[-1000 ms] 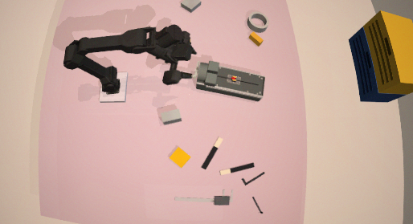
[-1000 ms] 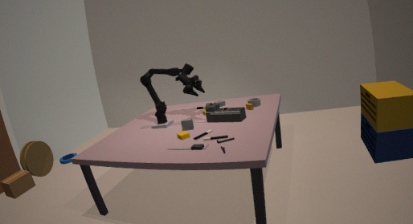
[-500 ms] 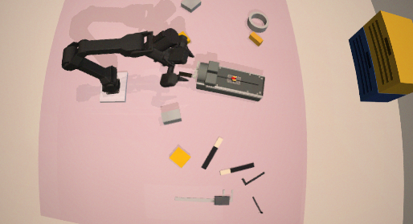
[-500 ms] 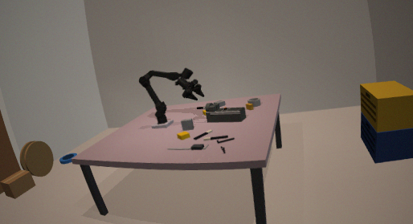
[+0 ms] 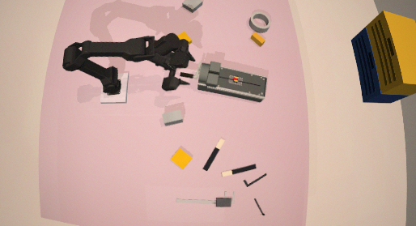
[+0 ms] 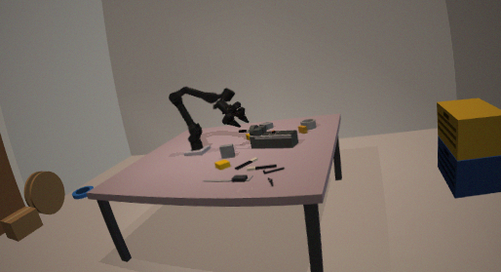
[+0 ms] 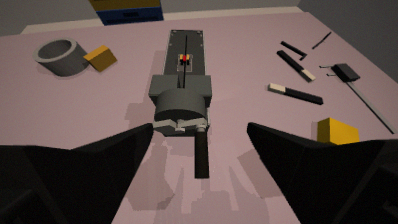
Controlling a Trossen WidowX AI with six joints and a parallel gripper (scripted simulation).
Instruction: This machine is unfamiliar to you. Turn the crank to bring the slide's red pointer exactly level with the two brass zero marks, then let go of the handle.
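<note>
My gripper tip is now 40 mm above the dark crank handle and 20 mm past it. Also, from my gripper tip: orange block (300 mm ahead, 190 mm to the left, 120 mm below); red pointer (160 mm ahead, 60 mm below, 20 mm to the right).
</note>
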